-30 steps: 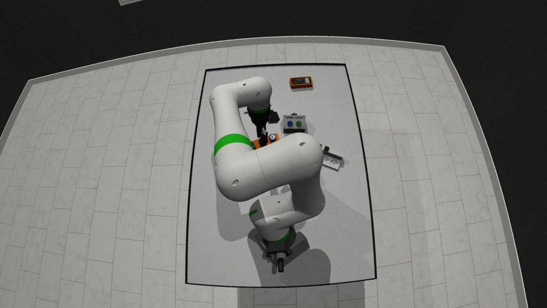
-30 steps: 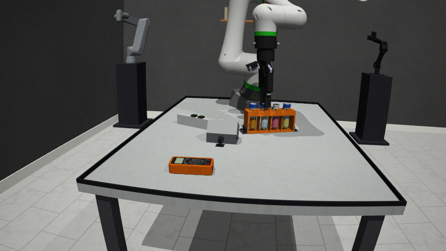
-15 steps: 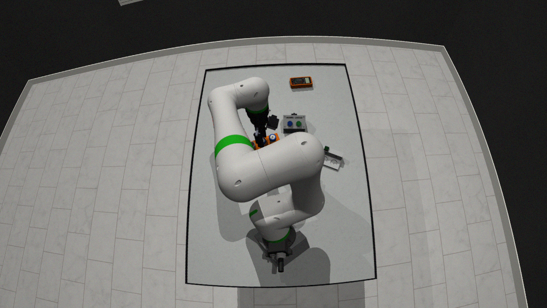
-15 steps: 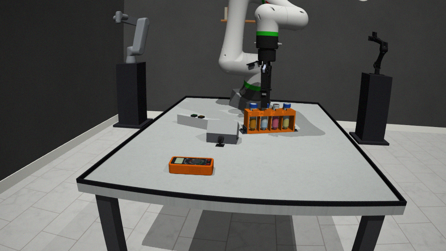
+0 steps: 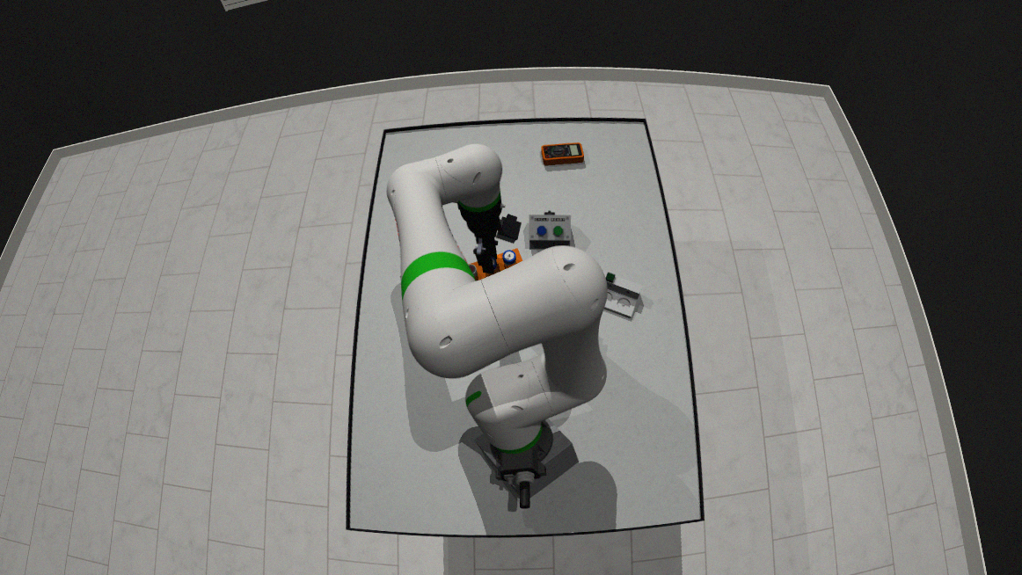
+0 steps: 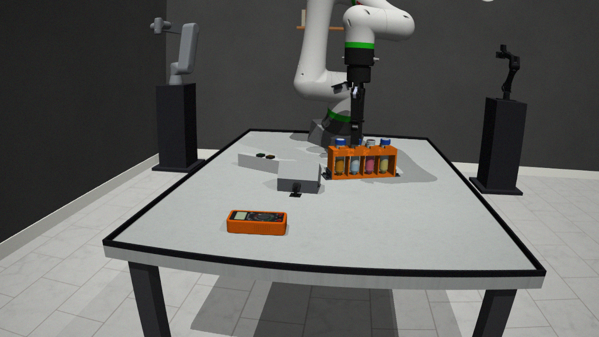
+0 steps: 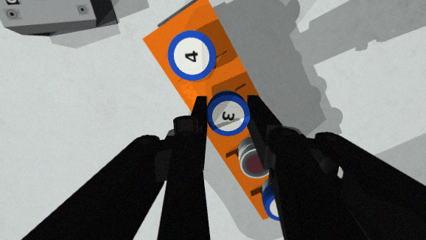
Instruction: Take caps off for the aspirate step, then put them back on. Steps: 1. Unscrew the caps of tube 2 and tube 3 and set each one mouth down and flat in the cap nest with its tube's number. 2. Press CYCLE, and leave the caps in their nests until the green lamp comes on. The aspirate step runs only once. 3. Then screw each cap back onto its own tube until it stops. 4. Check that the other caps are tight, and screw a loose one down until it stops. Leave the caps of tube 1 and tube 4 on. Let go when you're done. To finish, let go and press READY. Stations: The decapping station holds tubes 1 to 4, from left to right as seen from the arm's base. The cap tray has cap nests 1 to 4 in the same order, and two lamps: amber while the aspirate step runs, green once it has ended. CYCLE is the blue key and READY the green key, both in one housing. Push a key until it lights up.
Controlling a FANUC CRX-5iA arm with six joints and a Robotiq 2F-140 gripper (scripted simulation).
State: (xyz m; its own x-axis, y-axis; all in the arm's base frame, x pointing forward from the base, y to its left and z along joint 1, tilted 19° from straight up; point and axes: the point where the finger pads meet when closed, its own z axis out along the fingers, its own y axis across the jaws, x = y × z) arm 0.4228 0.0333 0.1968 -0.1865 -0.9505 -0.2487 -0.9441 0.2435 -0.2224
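The cap 3 is 3 cm below my hand. Also, from my hand: blue key: 14 cm to the right, 13 cm ahead, 8 cm below; cap 1: 10 cm to the left, 3 cm below, 3 cm behind; cap 4: 5 cm to the right, 3 cm below, 2 cm ahead.
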